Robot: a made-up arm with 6 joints. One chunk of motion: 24 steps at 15 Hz.
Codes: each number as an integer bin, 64 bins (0 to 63) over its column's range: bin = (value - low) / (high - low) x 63, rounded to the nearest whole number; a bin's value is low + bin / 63 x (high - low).
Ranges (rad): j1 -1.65..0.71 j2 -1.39..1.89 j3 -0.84..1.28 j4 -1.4..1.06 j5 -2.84..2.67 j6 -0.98..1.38
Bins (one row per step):
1: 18 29 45 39 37 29
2: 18 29 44 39 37 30
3: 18 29 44 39 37 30
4: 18 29 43 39 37 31
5: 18 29 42 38 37 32
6: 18 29 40 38 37 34
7: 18 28 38 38 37 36
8: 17 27 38 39 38 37
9: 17 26 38 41 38 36
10: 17 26 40 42 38 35
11: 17 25 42 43 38 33
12: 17 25 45 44 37 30
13: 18 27 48 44 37 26
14: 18 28 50 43 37 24
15: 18 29 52 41 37 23
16: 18 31 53 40 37 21
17: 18 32 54 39 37 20
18: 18 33 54 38 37 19
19: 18 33 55 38 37 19
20: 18 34 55 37 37 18
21: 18 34 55 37 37 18
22: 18 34 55 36 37 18
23: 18 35 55 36 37 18
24: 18 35 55 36 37 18
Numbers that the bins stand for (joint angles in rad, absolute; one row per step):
1: -0.9757 0.1198 0.6743 0.1229 0.3960 0.1063
2: -0.9757 0.1198 0.6406 0.1229 0.3960 0.1438
3: -0.9757 0.1198 0.6406 0.1229 0.3960 0.1438
4: -0.9757 0.1198 0.6070 0.1229 0.3960 0.1813
5: -0.9757 0.1198 0.5733 0.0838 0.3960 0.2187
6: -0.9757 0.1198 0.5060 0.0838 0.3960 0.2937
7: -0.9757 0.0678 0.4387 0.0838 0.3960 0.3686
8: -1.0132 0.0157 0.4387 0.1229 0.4835 0.4060
9: -1.0132 -0.0363 0.4387 0.2010 0.4835 0.3686
10: -1.0132 -0.0363 0.5060 0.2400 0.4835 0.3311
11: -1.0132 -0.0884 0.5733 0.2790 0.4835 0.2562
12: -1.0132 -0.0884 0.6743 0.3181 0.3960 0.1438
13: -0.9757 0.0157 0.7752 0.3181 0.3960 -0.0060
14: -0.9757 0.0678 0.8425 0.2790 0.3960 -0.0810
15: -0.9757 0.1198 0.9098 0.2010 0.3960 -0.1184
16: -0.9757 0.2240 0.9435 0.1619 0.3960 -0.1933
17: -0.9757 0.2760 0.9771 0.1229 0.3960 -0.2308
18: -0.9757 0.3281 0.9771 0.0838 0.3960 -0.2683
19: -0.9757 0.3281 1.0108 0.0838 0.3960 -0.2683
20: -0.9757 0.3802 1.0108 0.0448 0.3960 -0.3057
21: -0.9757 0.3802 1.0108 0.0448 0.3960 -0.3057
22: -0.9757 0.3802 1.0108 0.0057 0.3960 -0.3057
23: -0.9757 0.4322 1.0108 0.0057 0.3960 -0.3057
24: -0.9757 0.4322 1.0108 0.0057 0.3960 -0.3057

